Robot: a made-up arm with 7 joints.
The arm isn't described. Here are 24 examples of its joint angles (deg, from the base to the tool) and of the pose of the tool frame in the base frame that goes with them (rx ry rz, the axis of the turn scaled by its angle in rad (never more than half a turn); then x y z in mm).
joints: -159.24 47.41 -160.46 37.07 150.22 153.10 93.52
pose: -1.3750 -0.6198 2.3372 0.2 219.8 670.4
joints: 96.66 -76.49 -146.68 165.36 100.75 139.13 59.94
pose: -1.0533 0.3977 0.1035 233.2 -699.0 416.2
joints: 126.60 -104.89 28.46 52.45 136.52 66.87 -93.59
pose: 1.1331 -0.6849 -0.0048 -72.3 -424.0 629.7
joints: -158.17 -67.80 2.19 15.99 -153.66 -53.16 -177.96
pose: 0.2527 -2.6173 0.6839 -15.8 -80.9 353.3
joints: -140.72 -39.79 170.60 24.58 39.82 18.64 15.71
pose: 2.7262 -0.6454 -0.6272 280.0 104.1 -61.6
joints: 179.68 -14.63 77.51 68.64 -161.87 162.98 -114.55
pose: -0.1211 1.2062 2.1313 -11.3 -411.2 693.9
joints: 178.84 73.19 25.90 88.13 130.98 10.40 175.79
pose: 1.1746 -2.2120 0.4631 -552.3 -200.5 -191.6
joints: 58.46 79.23 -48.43 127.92 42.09 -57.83 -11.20
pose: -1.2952 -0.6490 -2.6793 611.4 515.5 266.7
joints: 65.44 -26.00 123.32 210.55 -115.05 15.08 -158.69
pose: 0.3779 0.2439 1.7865 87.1 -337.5 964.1
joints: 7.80 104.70 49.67 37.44 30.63 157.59 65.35
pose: -0.6632 1.0280 -1.9111 58.7 243.0 77.0
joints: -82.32 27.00 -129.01 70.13 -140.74 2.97 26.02
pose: 1.6249 -1.3848 -2.1616 -483.0 106.0 566.5
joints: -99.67 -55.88 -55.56 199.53 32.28 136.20 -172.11
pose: 1.3330 0.3463 -1.5799 140.9 553.7 678.1
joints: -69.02 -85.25 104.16 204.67 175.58 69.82 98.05
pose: 1.7813 0.4058 -2.1012 -519.5 614.9 343.0
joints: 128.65 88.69 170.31 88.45 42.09 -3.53 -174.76
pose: 0.1403 -0.1569 -0.0744 -443.7 299.8 783.3
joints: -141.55 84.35 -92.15 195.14 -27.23 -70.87 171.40
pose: -1.2003 2.3557 -1.6193 -384.5 -560.8 213.0
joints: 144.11 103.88 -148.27 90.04 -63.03 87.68 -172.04
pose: 0.8482 0.6031 -1.5363 -307.5 479.1 625.4
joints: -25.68 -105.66 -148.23 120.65 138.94 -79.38 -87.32
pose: 1.4755 1.7862 0.6234 -426.0 76.0 -258.1
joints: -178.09 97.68 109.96 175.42 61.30 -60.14 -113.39
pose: -1.3144 -2.3822 0.1869 -723.9 -27.4 -11.7
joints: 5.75 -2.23 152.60 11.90 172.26 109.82 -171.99
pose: -0.1652 -1.0438 -0.1163 -365.6 125.2 218.4
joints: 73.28 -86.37 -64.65 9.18 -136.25 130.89 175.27
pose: -0.8148 2.2815 -1.8953 312.8 -138.3 272.5
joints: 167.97 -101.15 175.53 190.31 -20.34 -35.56 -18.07
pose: 1.1640 0.5748 2.1443 773.9 -99.8 268.2
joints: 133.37 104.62 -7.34 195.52 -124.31 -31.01 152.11
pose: -0.7327 -1.7600 0.0492 -614.2 482.3 44.8
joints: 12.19 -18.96 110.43 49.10 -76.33 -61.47 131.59
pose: -1.3768 -1.6788 0.8560 -407.9 272.7 354.8
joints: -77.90 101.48 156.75 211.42 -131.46 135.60 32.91
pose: -0.8192 1.5751 1.2173 106.9 -514.9 -172.3
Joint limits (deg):
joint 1: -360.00..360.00
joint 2: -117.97..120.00
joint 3: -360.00..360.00
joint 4: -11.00..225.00
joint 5: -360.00..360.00
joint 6: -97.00..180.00
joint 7: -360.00..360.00
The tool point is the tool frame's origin. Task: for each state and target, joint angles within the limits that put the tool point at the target. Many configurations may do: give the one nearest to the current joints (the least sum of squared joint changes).
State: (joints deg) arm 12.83 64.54 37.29 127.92 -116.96 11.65 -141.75
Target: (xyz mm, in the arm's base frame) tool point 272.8 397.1 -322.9
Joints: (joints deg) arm 18.91 94.43 23.17 90.29 -123.13 6.35 -141.75
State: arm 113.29 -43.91 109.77 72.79 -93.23 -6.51 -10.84
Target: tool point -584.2 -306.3 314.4
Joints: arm 85.38 -46.34 98.77 73.59 -92.05 0.83 -10.84
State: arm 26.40 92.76 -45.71 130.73 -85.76 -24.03 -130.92
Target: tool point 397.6 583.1 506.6
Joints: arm 52.16 54.63 -37.45 159.60 -84.33 -63.97 -130.92
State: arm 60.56 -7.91 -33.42 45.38 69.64 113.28 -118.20
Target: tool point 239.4 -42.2 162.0
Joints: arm 29.95 7.60 -63.28 18.77 50.86 103.63 -118.20
